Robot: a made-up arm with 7 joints. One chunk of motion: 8 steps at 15 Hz.
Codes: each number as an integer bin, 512 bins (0 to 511) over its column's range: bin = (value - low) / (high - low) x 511, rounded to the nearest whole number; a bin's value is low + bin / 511 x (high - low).
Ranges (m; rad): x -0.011..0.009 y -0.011..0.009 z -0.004..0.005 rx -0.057..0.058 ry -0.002..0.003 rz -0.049..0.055
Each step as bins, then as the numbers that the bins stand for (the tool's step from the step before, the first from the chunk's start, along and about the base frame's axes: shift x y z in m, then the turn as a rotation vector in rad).
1 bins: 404 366 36 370 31 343
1 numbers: 0.00481 0.00332 -0.00337 0.02627 -0.00170 0.02081
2 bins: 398 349 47 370 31 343
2 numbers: 0.00458 0.00266 -0.00317 0.02627 -0.00170 0.02081
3 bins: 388 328 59 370 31 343
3 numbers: 0.00419 0.00184 -0.00296 0.02627 -0.00170 0.02081
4 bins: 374 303 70 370 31 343
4 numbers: 0.00364 0.00086 -0.00277 0.02627 -0.00170 0.02081
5 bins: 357 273 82 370 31 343
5 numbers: 0.00297 -0.00032 -0.00256 0.02627 -0.00170 0.02081
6 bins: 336 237 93 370 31 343
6 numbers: 0.00215 -0.00172 -0.00236 0.02627 -0.00170 0.02081
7 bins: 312 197 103 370 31 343
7 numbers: 0.00121 -0.00329 -0.00219 0.02627 -0.00170 0.02081
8 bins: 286 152 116 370 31 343
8 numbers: 0.00019 -0.00505 -0.00196 0.02627 -0.00170 0.02081
